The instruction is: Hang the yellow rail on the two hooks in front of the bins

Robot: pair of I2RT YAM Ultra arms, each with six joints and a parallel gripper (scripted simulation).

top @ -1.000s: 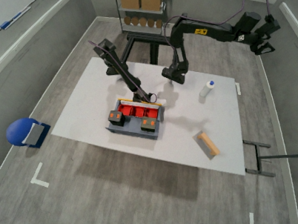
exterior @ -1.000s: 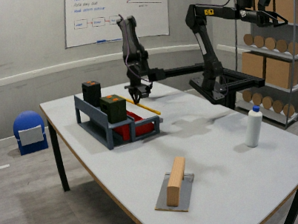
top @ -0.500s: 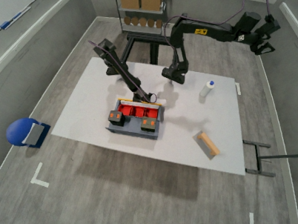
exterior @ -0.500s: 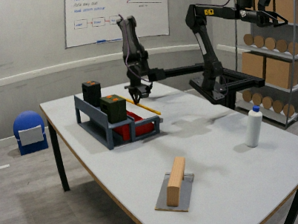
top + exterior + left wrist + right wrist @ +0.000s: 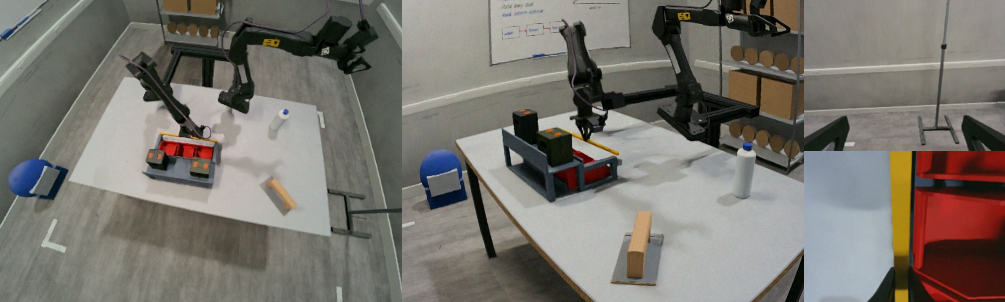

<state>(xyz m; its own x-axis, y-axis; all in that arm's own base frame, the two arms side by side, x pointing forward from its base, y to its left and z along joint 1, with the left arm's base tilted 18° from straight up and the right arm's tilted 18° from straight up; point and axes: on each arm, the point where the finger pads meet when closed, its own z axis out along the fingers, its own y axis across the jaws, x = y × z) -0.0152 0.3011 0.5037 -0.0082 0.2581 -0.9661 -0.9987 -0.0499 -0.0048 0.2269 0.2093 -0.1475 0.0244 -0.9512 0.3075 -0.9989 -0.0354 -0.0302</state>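
Now: the yellow rail 1 cm below my right hand. From my right hand the other things lie so: green box (20 cm ahead, 11 cm to the left, 5 cm above); blue-grey shelf (13 cm ahead, 3 cm below); white bottle (21 cm behind, 59 cm to the left, 1 cm below).
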